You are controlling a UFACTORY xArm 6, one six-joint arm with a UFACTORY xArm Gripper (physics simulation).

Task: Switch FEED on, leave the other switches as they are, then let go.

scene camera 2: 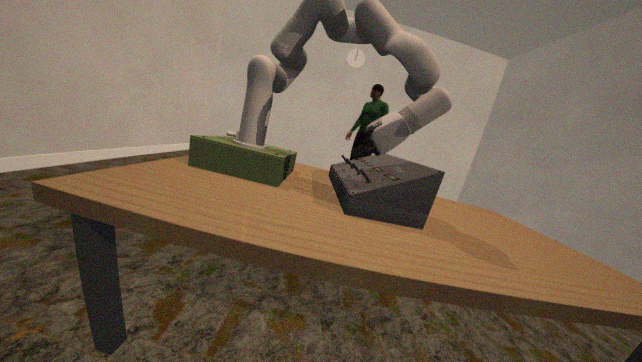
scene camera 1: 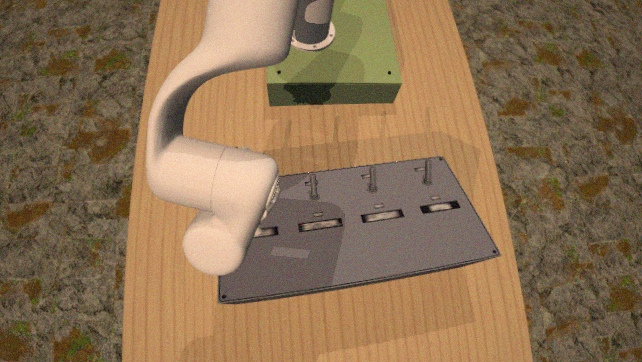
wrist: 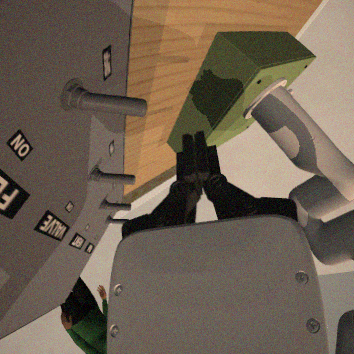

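Observation:
The FEED switch lever is the nearest lever in the wrist view, its tip pointing away from its ON label. The FEED label is partly cut off in the wrist view and partly covered by the arm in scene camera 1, where the FEED lever is hidden. The VALVE lever, VENT lever and fourth lever lean the same way. My gripper is shut and empty, apart from the FEED lever, to its right in the wrist view.
The grey switch box stands on the wooden table. The green base block carries the arm. A person in green stands beyond the table.

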